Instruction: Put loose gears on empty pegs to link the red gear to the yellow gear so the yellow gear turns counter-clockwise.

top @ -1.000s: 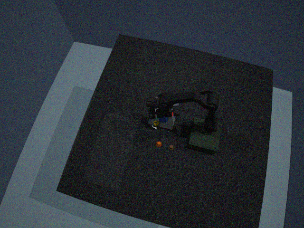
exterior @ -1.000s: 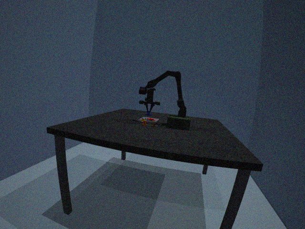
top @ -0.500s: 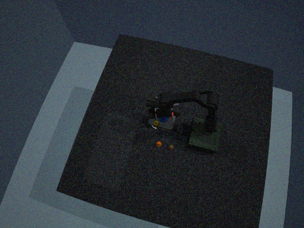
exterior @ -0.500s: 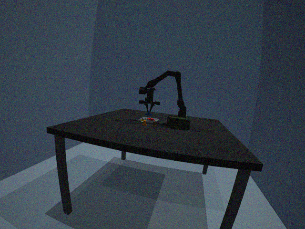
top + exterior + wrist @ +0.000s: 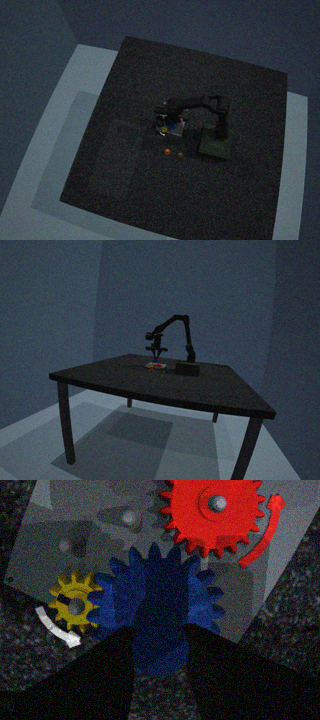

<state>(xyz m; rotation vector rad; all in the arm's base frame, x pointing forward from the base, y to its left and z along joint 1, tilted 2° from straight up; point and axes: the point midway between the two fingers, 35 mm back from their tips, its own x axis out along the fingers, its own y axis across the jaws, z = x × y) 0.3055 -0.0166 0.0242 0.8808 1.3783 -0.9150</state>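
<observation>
The yellow gear is 6 cm below my gripper tip, 4 cm ahead of it and 3 cm to the left of it. From my gripper tip the other things lie so: red gear (6 cm to the right, 6 cm below, 1 cm behind); then large blue gear (1 cm below); then white arrow (7 cm below, 5 cm to the left, 5 cm ahead).
</observation>
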